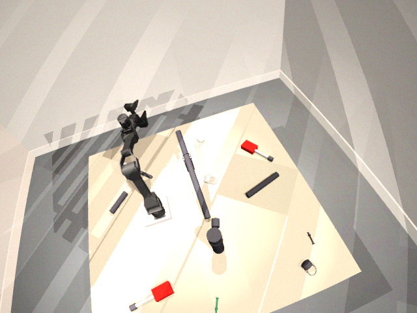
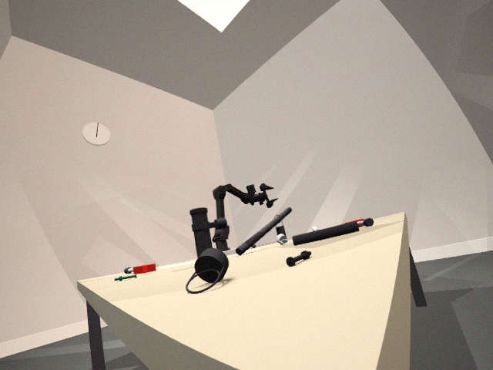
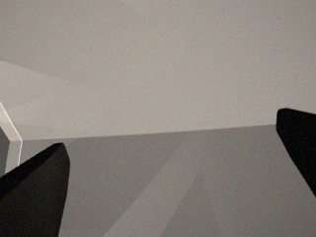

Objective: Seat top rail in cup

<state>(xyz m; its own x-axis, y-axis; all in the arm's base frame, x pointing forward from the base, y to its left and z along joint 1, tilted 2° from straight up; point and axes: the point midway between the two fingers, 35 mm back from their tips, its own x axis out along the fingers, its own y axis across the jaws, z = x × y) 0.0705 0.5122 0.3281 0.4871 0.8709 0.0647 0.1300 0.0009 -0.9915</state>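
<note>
Right now my gripper tip is 76 cm to the left of the rail-end cup, 22 cm above it and 20 cm short of it. Round my gripper tip: green bolt: 107 cm to the right, 35 cm below, 10 cm ahead; dark tube: 56 cm to the right, 53 cm ahead, 34 cm below; short tube: 38 cm to the right, 34 cm below, 31 cm behind.
</note>
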